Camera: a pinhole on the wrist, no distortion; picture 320 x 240 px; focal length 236.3 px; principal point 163.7 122.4 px. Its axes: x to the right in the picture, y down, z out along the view. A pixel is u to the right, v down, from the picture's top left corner.
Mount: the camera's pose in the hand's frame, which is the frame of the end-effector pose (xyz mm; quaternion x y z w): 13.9 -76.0 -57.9 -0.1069 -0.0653 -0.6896 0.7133
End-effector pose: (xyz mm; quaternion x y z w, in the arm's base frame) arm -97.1 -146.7 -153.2 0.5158 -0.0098 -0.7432 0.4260
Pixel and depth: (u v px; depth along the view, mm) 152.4 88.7 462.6
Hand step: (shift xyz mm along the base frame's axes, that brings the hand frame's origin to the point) -263.7 -183.1 228.3
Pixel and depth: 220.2 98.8 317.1
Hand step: -254.9 -69.4 90.7
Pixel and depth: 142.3 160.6 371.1
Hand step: -204.2 -213.3 87.2
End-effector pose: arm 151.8 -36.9 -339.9 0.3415 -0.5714 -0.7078 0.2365
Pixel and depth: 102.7 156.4 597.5
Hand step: -455.2 166.5 241.8
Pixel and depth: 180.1 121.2 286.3
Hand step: -186.5 130.4 -5.7
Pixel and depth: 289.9 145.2 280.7
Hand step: -219.5 151.5 -133.1
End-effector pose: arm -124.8 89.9 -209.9 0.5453 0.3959 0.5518 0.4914
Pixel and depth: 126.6 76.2 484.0
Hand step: 378.0 -118.2 134.0
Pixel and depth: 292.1 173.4 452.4
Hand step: 463.0 140.3 -125.8
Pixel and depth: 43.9 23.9 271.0
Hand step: 156.7 -129.4 114.1
